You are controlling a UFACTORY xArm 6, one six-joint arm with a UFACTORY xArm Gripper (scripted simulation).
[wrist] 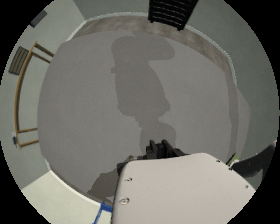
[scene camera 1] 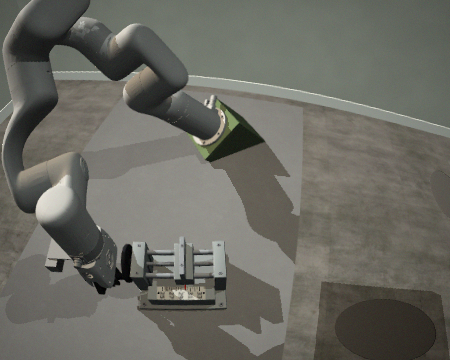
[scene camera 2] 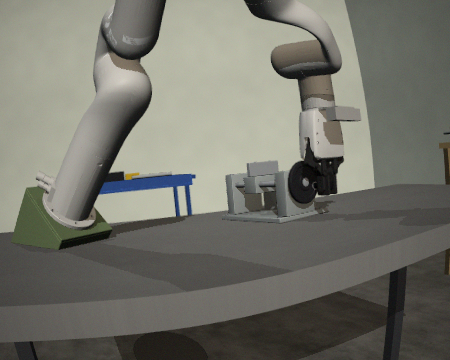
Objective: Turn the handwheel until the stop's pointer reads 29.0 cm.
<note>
In view: the gripper (scene camera 2: 327, 194) and a black handwheel (scene camera 2: 301, 179).
The gripper is seen too in the wrist view (wrist: 156, 146) and in scene camera 1 (scene camera 1: 114, 279).
</note>
